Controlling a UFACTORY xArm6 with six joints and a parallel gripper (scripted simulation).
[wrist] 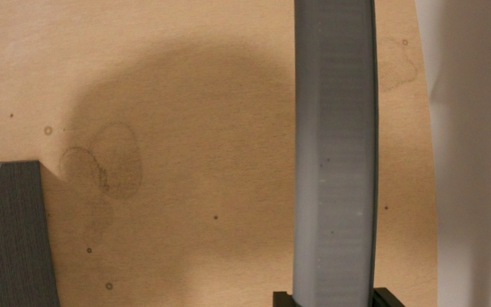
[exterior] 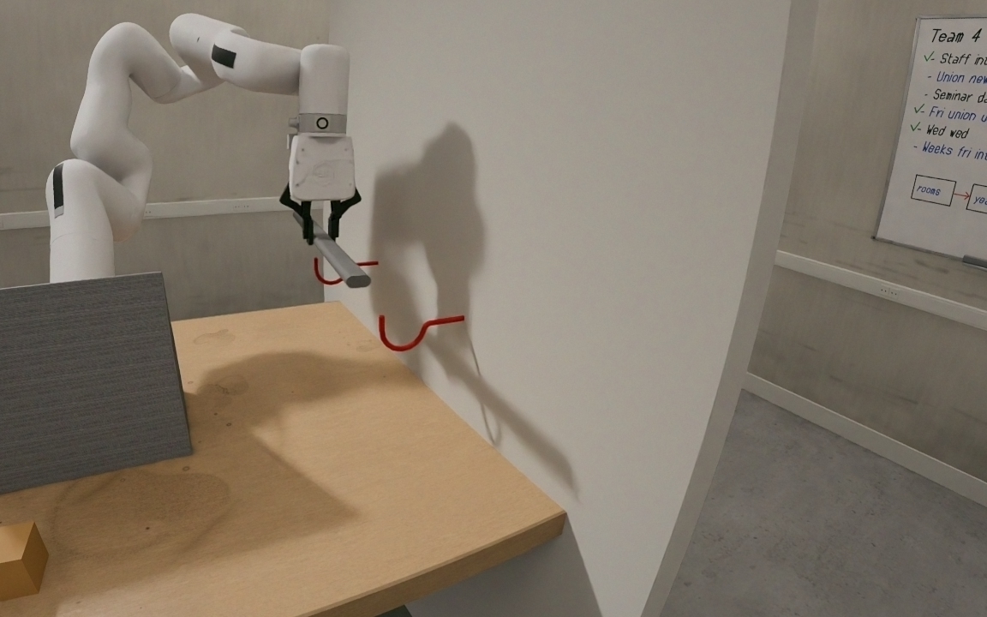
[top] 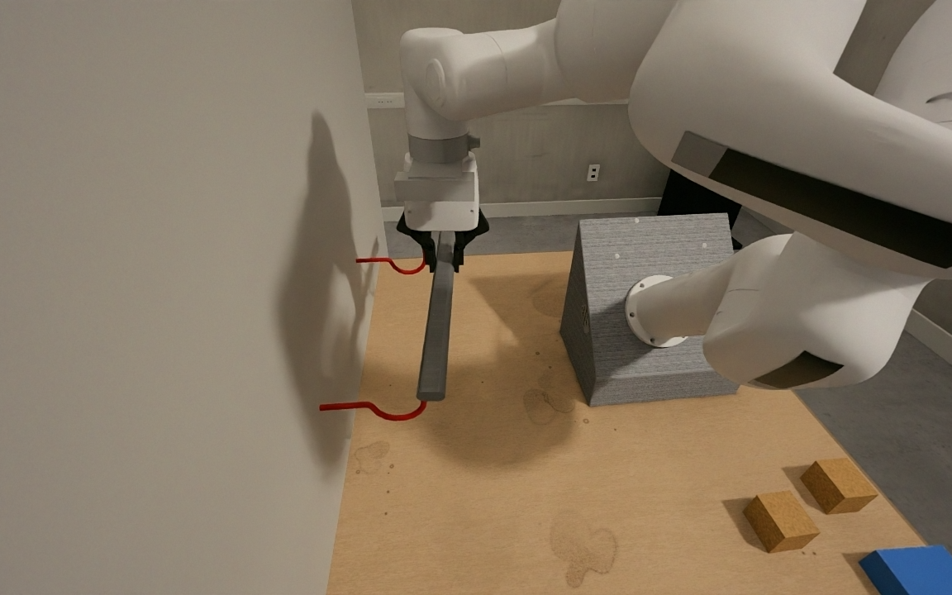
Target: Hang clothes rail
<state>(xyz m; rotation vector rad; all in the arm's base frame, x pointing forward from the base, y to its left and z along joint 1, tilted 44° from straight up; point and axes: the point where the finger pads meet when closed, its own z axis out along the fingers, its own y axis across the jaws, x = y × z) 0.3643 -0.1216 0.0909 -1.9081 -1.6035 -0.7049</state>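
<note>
My hand is 10 mm above the grey clothes rail. Round my hand: white wall (200 mm ahead, 140 mm above, 10 mm to the right); then blue block (550 mm behind, 420 mm to the left, 260 mm below).
</note>
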